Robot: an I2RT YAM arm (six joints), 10 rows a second.
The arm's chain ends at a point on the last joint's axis. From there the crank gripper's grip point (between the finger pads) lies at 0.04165 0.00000 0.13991 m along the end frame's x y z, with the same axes.
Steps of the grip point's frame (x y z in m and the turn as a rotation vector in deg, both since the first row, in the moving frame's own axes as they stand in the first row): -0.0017, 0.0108, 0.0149, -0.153, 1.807, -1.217; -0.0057, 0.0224, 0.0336, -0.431, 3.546, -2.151; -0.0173, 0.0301, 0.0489, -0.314, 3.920, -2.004; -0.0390, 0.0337, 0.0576, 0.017, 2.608, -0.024; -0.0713, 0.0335, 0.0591, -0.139, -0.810, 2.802; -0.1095, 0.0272, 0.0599, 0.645, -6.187, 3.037; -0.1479, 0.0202, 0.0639, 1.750, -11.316, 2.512
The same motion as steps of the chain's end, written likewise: -0.0061, 0.0114, 0.0163, -0.153, 1.807, -1.217; -0.0143, 0.0231, 0.0364, -0.431, 3.546, -2.151; -0.0268, 0.0310, 0.0521, -0.314, 3.920, -2.004; -0.0453, 0.0338, 0.0596, 0.017, 2.608, -0.024; -0.0693, 0.0312, 0.0585, -0.139, -0.810, 2.802; -0.0942, 0.0270, 0.0562, 0.645, -6.187, 3.037; -0.1197, 0.0234, 0.0585, 1.750, -11.316, 2.512
